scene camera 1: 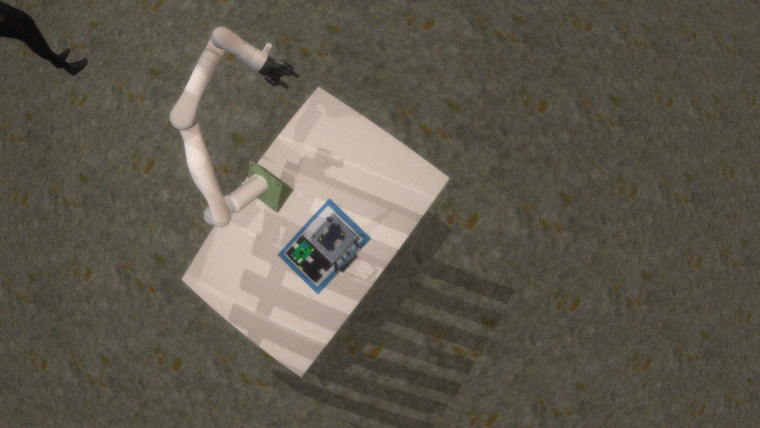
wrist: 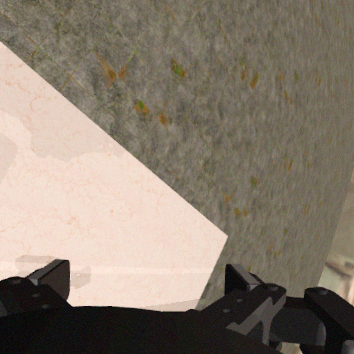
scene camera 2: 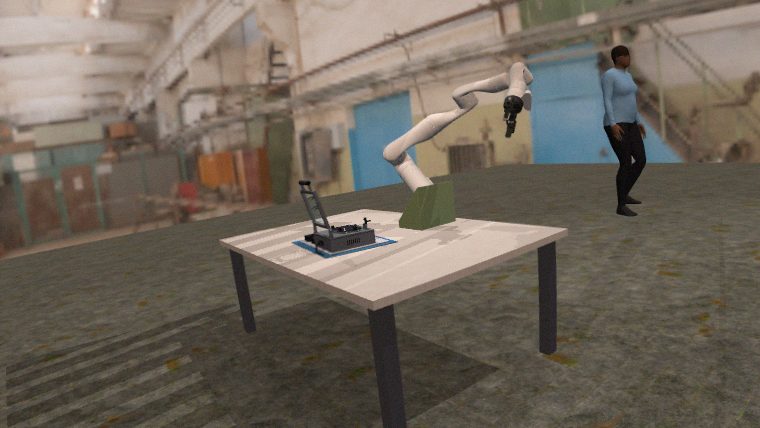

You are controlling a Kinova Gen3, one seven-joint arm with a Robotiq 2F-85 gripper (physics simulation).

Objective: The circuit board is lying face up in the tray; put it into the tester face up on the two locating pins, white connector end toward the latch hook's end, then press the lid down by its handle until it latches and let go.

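Places are measured from the arm's base along level axes (x right, y ahead, z up), in centimetres.
Where they show: gripper, fingertip midpoint: [scene camera 1: 293, 83] [wrist: 147, 279] [scene camera 2: 506, 128]; arm's base, link origin: [scene camera 1: 261, 183] [scene camera 2: 429, 197].
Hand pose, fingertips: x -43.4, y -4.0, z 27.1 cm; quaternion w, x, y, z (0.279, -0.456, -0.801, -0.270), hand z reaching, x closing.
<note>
Things, the pixels of their top centre, and the offset from my fingertips. "pt": a spot on its surface instead. Level surfaces: height alone.
- green circuit board, top centre: [scene camera 1: 301, 252] dx +59.8, dy +39.7, dz -36.1 cm
- black tray, surface spot: [scene camera 1: 315, 267] pt dx +61.9, dy +50.0, dz -37.1 cm
- grey tester, surface spot: [scene camera 2: 346, 240] pt dx +35.5, dy +53.2, dz -34.9 cm
- black handle, top centre: [scene camera 2: 304, 180] [scene camera 1: 348, 263] dx +45.5, dy +62.3, dz -11.3 cm
- small latch hook, top centre: [scene camera 2: 366, 216] dx +37.2, dy +42.0, dz -28.1 cm
- blue-bordered mat, surface height: dz -38.7 cm
- pale table, surface height: dz -38.8 cm
The green circuit board [scene camera 1: 303, 250] lies in the black tray [scene camera 1: 315, 267]; its face and connector end are too small to make out. The grey tester [scene camera 1: 340, 229] [scene camera 2: 346, 240] stands beside the tray. Its lid [scene camera 2: 314, 207] is raised steeply, with the black handle [scene camera 2: 304, 183] at the top. A small latch hook [scene camera 2: 366, 220] stands up at the tester's opposite end. Locating pins are too small to tell. My gripper [scene camera 1: 293, 80] [scene camera 2: 510, 131] [wrist: 147, 279] is open and empty, high up and outside the table's edge, far from board and tester. Neither shows in the wrist view.
The tray and tester stand on a blue-bordered mat [scene camera 1: 298, 274] [scene camera 2: 361, 249] on the pale table [scene camera 1: 372, 138] [scene camera 2: 452, 260] [wrist: 115, 200]. The green arm mount [scene camera 1: 277, 197] [scene camera 2: 431, 206] stands near the mat. A person [scene camera 1: 32, 38] [scene camera 2: 621, 98] stands on the floor beyond the arm.
</note>
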